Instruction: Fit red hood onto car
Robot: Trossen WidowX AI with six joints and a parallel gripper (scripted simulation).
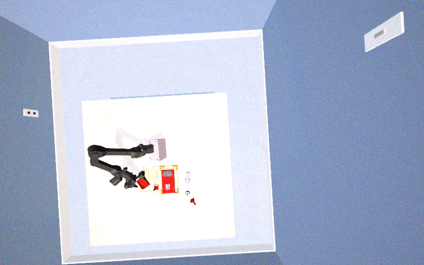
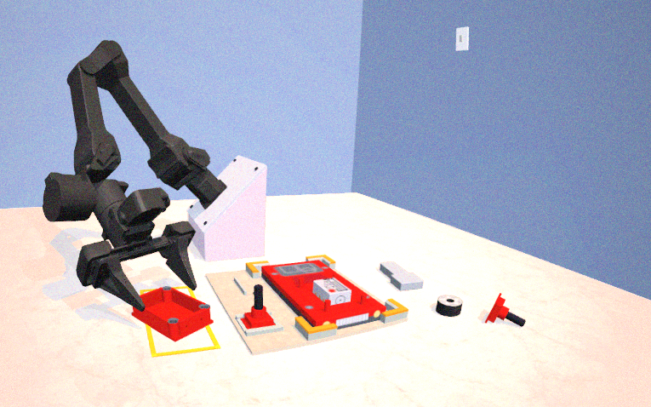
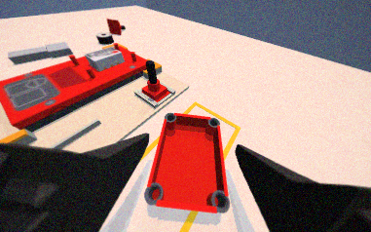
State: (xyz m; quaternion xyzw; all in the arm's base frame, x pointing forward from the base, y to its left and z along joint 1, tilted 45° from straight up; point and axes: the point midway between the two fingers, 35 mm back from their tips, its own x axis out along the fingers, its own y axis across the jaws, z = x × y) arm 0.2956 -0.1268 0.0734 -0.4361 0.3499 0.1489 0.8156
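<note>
My gripper tip is now 2 cm above the red hood. From my gripper tip the other things lie so: black post: 11 cm to the left, 4 cm ahead; black wheel: 39 cm to the left, 10 cm ahead, 2 cm below; white engine block: 23 cm to the left, 3 cm ahead, 1 cm below.
</note>
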